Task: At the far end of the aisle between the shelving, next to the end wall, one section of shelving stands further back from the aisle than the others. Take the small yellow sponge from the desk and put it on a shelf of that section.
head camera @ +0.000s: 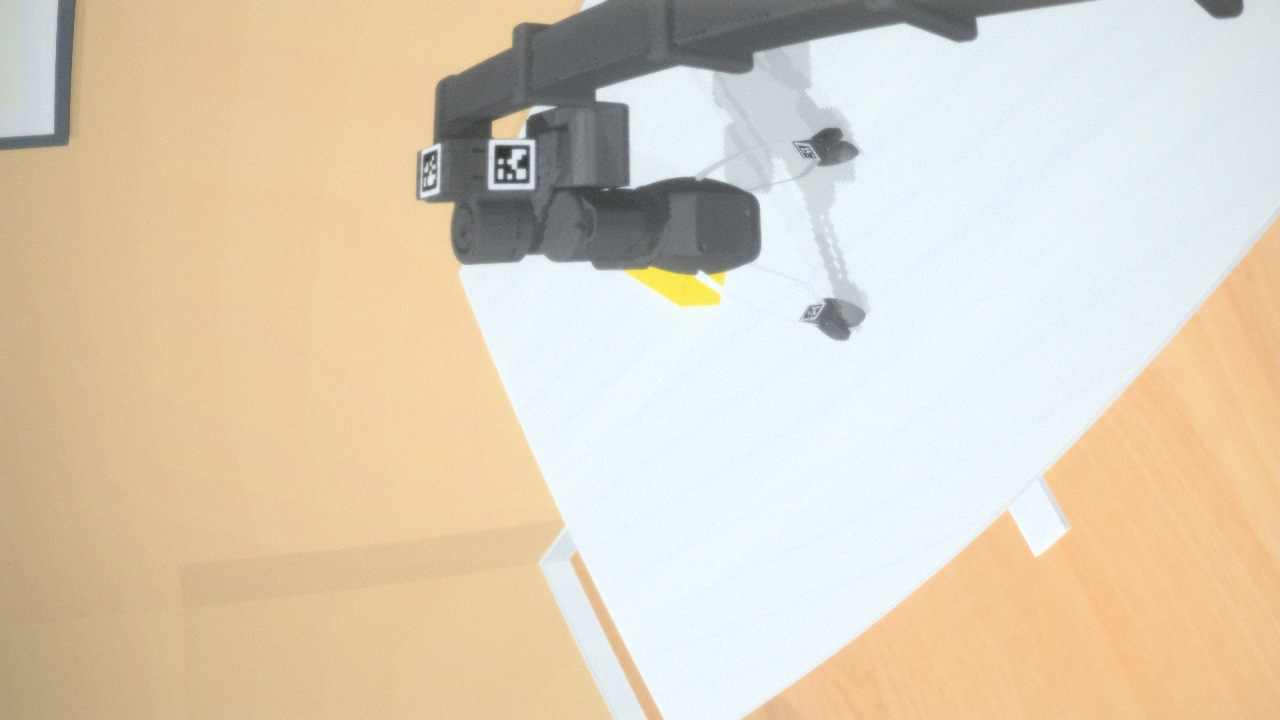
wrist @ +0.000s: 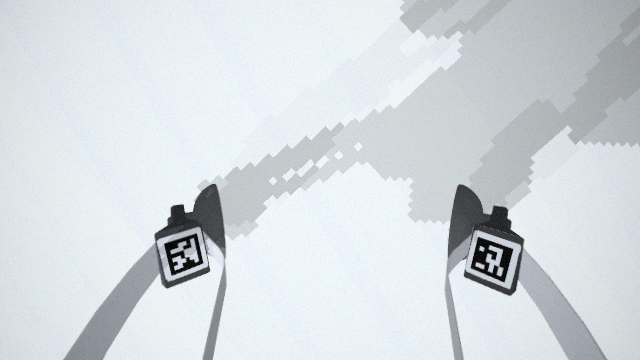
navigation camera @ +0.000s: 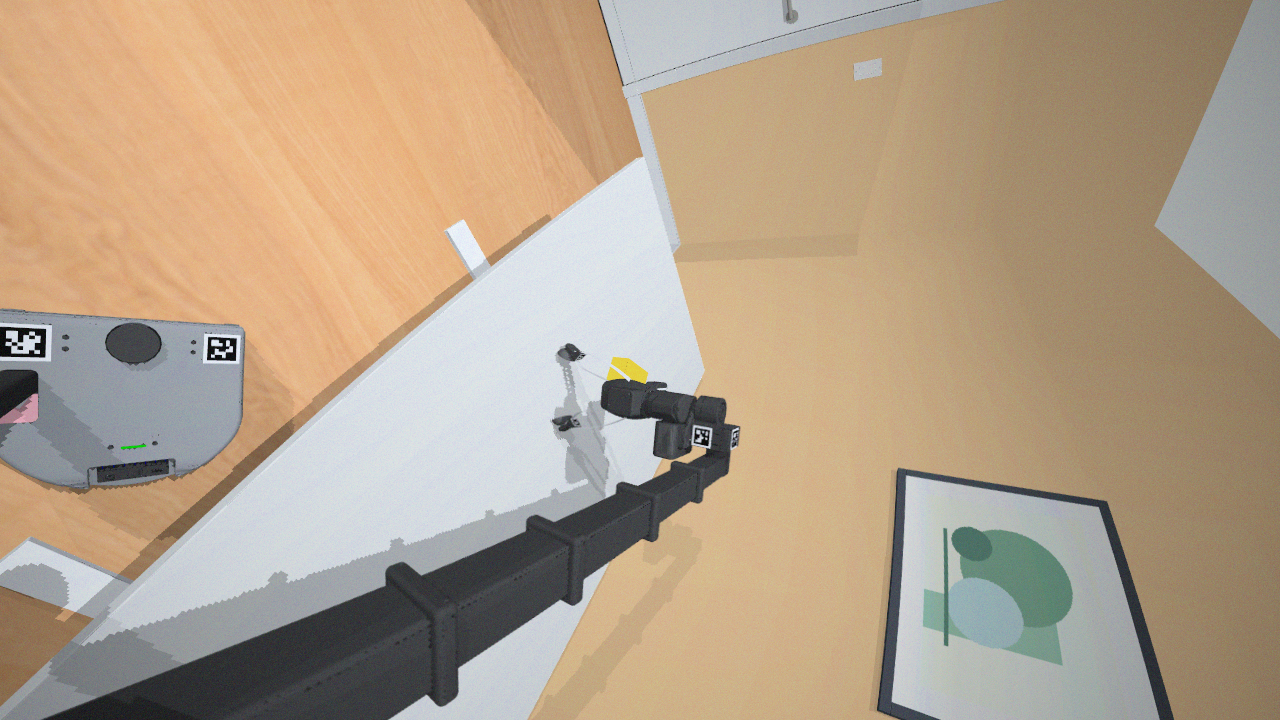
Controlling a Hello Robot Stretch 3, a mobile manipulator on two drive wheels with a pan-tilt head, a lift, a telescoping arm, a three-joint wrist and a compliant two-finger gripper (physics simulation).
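Seen in the pictures: gripper, between the fingertips: (head camera: 853,232) (navigation camera: 558,386); robot's base, origin of its link: (navigation camera: 135,341).
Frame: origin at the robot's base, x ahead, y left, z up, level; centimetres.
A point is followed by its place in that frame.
The small yellow sponge (head camera: 680,290) @(x 2.8, y -74.3, z 76.5 cm) (navigation camera: 633,368) @(x 1.9, y -76.7, z 76.5 cm) lies on the white desk (head camera: 805,501) @(x 20.9, y -62.6, z 72.0 cm) (navigation camera: 626,259) @(x 27.9, y -76.6, z 72.0 cm) (wrist: 100,100), near the edge beside the wall. It is partly hidden by the gripper's body in the head view and crossed by a thin pale finger strip. It does not show in the wrist view. My gripper (head camera: 838,232) @(x -2.1, y -56.7, z 72.0 cm) (navigation camera: 568,387) @(x -2.1, y -56.7, z 72.0 cm) (wrist: 335,210) @(x -2.1, y -56.7, z 72.0 cm) is open, with bare desk between its fingertips. The fingertips are low over the desk, on the room side of the sponge and apart from it. The shelving does not show.
The extended arm (head camera: 590,67) @(x -8.8, y -40.2, z 106.9 cm) (navigation camera: 501,573) @(x -8.3, y -15.9, z 106.6 cm) reaches across the desk. The robot's base (navigation camera: 179,394) @(x -9.4, y -6.5, z 16.0 cm) stands on the wooden floor (head camera: 1163,537) @(x 40.5, y -50.9, z 0.0 cm) (navigation camera: 358,134) @(x 61.9, y -39.9, z 0.0 cm). A framed picture (head camera: 62,80) @(x -25.5, y -109.0, z 136.7 cm) (navigation camera: 891,591) @(x -40.5, y -92.3, z 136.0 cm) hangs on the tan wall (head camera: 268,358) @(x 12.3, y -154.4, z 99.2 cm) (navigation camera: 787,358) @(x 7.8, y -149.5, z 98.2 cm). A white cabinet (navigation camera: 716,35) @(x 159.6, y -156.3, z 57.4 cm) is beyond the desk's end.
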